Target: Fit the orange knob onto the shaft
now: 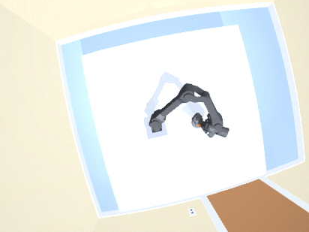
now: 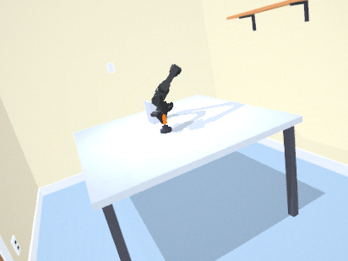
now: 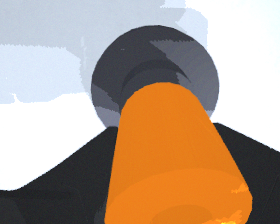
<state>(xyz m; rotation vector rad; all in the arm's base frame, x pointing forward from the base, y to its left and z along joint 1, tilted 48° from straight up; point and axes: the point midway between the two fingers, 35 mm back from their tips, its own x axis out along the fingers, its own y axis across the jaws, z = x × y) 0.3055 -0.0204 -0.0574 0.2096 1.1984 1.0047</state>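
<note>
Now: the orange knob 2 cm above my gripper tip. Also, from my gripper tip: pedestal (4 cm below).
</note>
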